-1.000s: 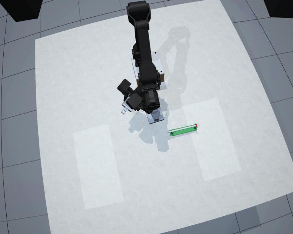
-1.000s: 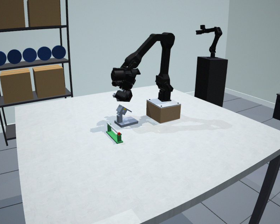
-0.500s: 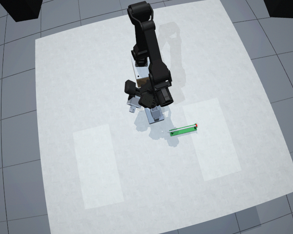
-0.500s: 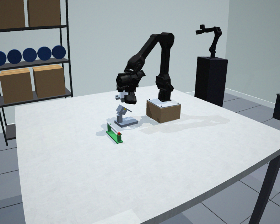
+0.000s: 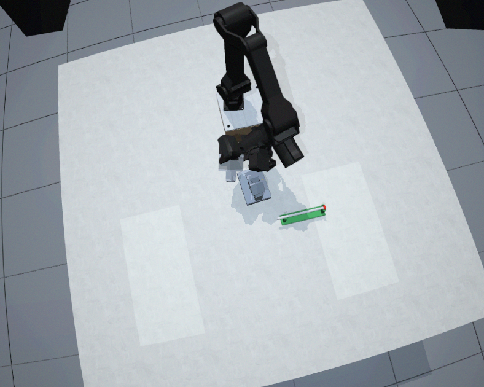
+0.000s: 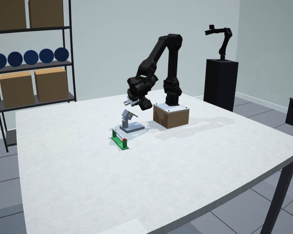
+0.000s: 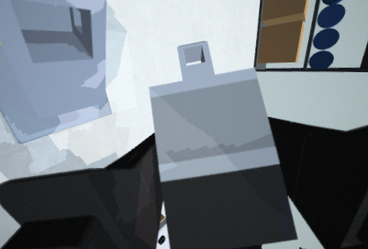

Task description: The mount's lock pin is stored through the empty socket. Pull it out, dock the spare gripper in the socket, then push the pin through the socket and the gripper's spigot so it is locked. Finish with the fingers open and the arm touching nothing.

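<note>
My gripper tip is now 22 cm to the right of the green rack, 13 cm short of it and 11 cm above it. Also, from my gripper tip: grey mount (8 cm to the left, 8 cm below, 4 cm ahead); then spare gripper (1 cm to the left, 1 cm above).
</note>
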